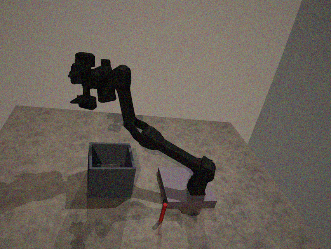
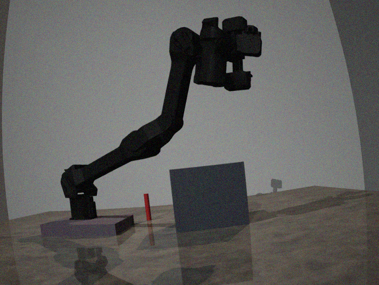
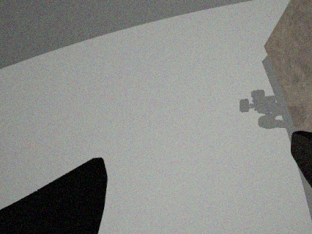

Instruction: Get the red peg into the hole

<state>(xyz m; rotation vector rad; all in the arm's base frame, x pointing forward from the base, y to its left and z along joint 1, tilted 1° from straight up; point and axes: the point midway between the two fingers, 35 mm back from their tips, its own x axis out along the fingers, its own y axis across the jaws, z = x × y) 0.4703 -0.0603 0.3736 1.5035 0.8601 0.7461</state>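
My gripper tip is now 330 mm past the red peg, 160 mm to the right of it and 360 mm above it. From my gripper tip the other things lie so: plate (150 mm behind, 30 mm to the right, 350 mm below).
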